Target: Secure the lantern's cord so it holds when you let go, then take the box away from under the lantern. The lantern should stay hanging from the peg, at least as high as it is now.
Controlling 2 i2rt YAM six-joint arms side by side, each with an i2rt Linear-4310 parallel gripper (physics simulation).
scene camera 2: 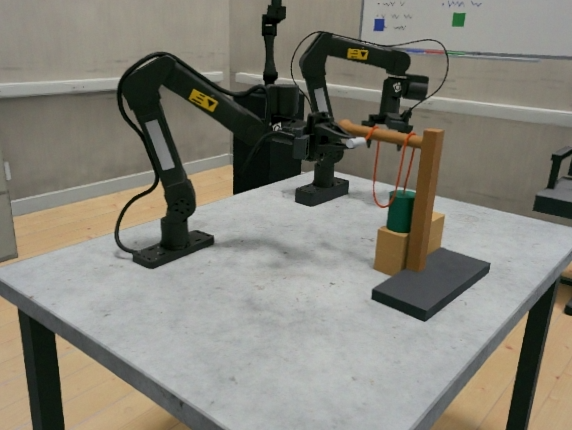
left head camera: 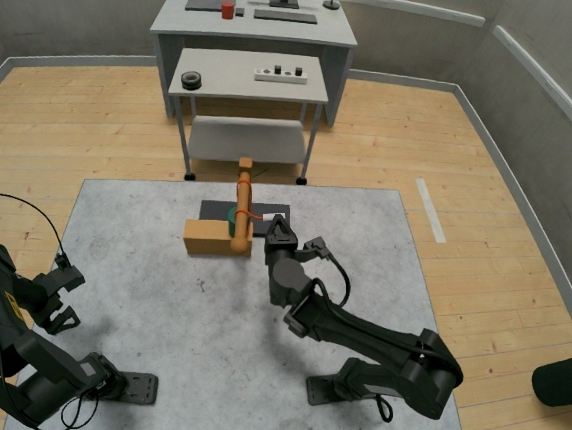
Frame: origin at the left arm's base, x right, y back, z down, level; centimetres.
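Where they show: left gripper, between the fingertips: (scene camera 2: pixel 383 149) (left head camera: pixel 68 311); right gripper, between the fingertips: (scene camera 2: pixel 354 143) (left head camera: pixel 277 216); left arm's base, origin of its link: (scene camera 2: pixel 323 187) (left head camera: pixel 114 385); right arm's base, origin of its link: (scene camera 2: pixel 175 248) (left head camera: pixel 344 387).
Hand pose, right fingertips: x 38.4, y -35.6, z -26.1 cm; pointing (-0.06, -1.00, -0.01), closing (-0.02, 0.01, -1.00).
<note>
Things, the pixels of their top centre, and the offset from my right fingertips. "spot": a spot on its surface instead. Level surfaces: height alone.
- green lantern, centre of its top: (scene camera 2: pixel 403 194) (left head camera: pixel 238 215) dz +11.3, dx -9.5, dy -7.5 cm
- tan box, centre of its top: (scene camera 2: pixel 412 221) (left head camera: pixel 218 229) dz +19.3, dx -15.5, dy -7.5 cm
- orange cord, a spot on its surface: (scene camera 2: pixel 374 175) spot: dz +8.6, dx -8.7, dy -0.3 cm
- wooden peg, centre of its top: (scene camera 2: pixel 383 129) (left head camera: pixel 242 204) dz -1.9, dx -8.3, dy -1.6 cm
- cord's white end piece, a spot on its surface: (scene camera 2: pixel 357 143) (left head camera: pixel 277 213) spot: dz +0.0, dx +0.0, dy -0.7 cm
- peg's post, centre of its top: (scene camera 2: pixel 434 130) (left head camera: pixel 245 162) dz -3.7, dx -8.2, dy -13.1 cm
- table, height of its surface: dz +29.3 cm
The green lantern (left head camera: pixel 232 220) (scene camera 2: pixel 401 215) is upright directly above the tan box (left head camera: pixel 210 237) (scene camera 2: pixel 392 250); whether it touches is unclear. The orange cord (left head camera: pixel 254 216) (scene camera 2: pixel 374 175) passes over the wooden peg (left head camera: pixel 243 200) (scene camera 2: pixel 395 135) in two places, with a slack loop hanging beside the lantern. The cord's white end piece (left head camera: pixel 270 216) (scene camera 2: pixel 357 143) is at the tips of my right gripper (left head camera: pixel 279 220) (scene camera 2: pixel 349 139), which is shut on it beside the peg. My left gripper (left head camera: pixel 75 301) (scene camera 2: pixel 384 143) is open and empty, well away from the stand at the left of the head view.
The peg's post (scene camera 2: pixel 430 200) stands on a dark base (left head camera: pixel 212 209) (scene camera 2: pixel 450 280), behind the box in the head view. A white trolley (left head camera: pixel 240 92) with a tape roll (left head camera: pixel 191 80) and power strip (left head camera: pixel 280 76) stands beyond the table (left head camera: pixel 150 300) (scene camera 2: pixel 250 310).
</note>
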